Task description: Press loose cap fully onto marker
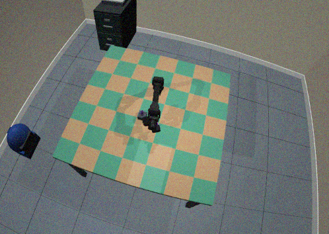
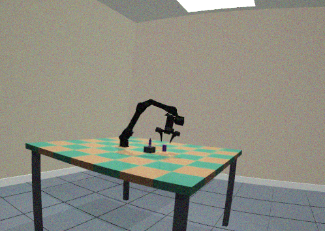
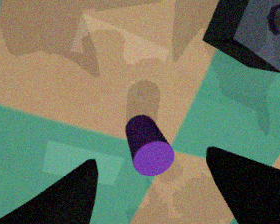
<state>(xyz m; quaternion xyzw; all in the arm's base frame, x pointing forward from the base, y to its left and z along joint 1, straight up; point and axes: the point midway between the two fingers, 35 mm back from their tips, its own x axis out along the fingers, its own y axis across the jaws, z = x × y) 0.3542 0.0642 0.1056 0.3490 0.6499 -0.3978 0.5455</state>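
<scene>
Right now the purple cap is 5 cm below my gripper tip, 1 cm to the left of it and 1 cm behind it. Also, from my gripper tip: purple marker: 12 cm to the right, 7 cm behind, 1 cm above; then holder block: 12 cm to the right, 7 cm behind, 5 cm below.
</scene>
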